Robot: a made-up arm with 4 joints. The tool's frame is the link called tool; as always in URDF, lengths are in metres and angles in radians.
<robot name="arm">
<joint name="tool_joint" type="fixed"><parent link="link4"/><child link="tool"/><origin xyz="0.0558 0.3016 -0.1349" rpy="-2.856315 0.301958 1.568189"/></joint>
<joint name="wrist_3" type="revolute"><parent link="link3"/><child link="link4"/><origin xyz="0.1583 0.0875 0.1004" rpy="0.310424 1.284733 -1.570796"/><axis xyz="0 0 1"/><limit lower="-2.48" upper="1.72" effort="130" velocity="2.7"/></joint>
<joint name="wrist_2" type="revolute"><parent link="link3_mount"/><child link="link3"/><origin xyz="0.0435 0.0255 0.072" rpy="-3.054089 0.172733 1.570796"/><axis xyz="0 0 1"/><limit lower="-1.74" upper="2.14" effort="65" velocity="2.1"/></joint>
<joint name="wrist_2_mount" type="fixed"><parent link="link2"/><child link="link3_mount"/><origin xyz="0.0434 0.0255 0.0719" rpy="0 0 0"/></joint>
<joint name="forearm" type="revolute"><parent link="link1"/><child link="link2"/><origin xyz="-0.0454 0.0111 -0.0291" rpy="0.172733 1.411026 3.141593"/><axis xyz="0 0 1"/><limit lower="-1.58" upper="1.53" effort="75" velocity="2.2"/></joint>
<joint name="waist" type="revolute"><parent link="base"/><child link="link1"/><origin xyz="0.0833 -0.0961 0.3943" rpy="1.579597 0.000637 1.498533"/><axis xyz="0 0 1"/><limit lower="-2.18" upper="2.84" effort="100" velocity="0.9"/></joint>
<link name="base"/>
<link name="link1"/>
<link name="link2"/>
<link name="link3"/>
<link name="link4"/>
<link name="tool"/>
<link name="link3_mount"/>
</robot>
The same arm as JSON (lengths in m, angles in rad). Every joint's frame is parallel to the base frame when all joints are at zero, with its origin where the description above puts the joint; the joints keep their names.
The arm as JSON. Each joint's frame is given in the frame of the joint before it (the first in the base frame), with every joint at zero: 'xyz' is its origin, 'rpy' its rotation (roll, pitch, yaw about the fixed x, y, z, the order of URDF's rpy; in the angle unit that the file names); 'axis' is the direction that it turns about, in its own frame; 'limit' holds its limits. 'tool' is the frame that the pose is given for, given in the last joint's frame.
{
  "units": {
    "length": "m",
    "angle": "rad"
  },
  "joints": [
    {
      "name": "waist",
      "type": "revolute",
      "origin": {
        "xyz": [
          0.0833,
          -0.0961,
          0.3943
        ],
        "rpy": [
          0.0,
          0.0,
          0.0
        ]
      },
      "axis": [
        0.997352,
        -0.072196,
        -0.0088
      ],
      "limit": {
        "lower": -2.18,
        "upper": 2.84
      }
    },
    {
      "name": "forearm",
      "type": "revolute",
      "origin": {
        "xyz": [
          -0.0322,
          -0.0432,
          0.0114
        ],
        "rpy": [
          0.0,
          0.0,
          0.0
        ]
      },
      "axis": [
        0.087604,
        -0.98135,
        0.171109
      ],
      "limit": {
        "lower": -1.58,
        "upper": 1.53
      }
    },
    {
      "name": "wrist_2",
      "type": "revolute",
      "origin": {
        "xyz": [
          -0.0736,
          -0.1575,
          -0.0249
        ],
        "rpy": [
          0.0,
          0.0,
          0.0
        ]
      },
      "axis": "+y",
      "limit": {
        "lower": -1.74,
        "upper": 2.14
      }
    },
    {
      "name": "wrist_3",
      "type": "revolute",
      "origin": {
        "xyz": [
          -0.0889,
          0.1004,
          -0.1575
        ],
        "rpy": [
          0.0,
          0.0,
          0.0
        ]
      },
      "axis": [
        0.916168,
        0.268691,
        0.29739
      ],
      "limit": {
        "lower": -2.48,
        "upper": 1.72
      }
    }
  ],
  "tool": {
    "origin": {
      "xyz": [
        -0.022,
        -0.0638,
        -0.3282
      ],
      "rpy": [
        3.1416,
        1.5708,
        0.0
      ]
    }
  }
}

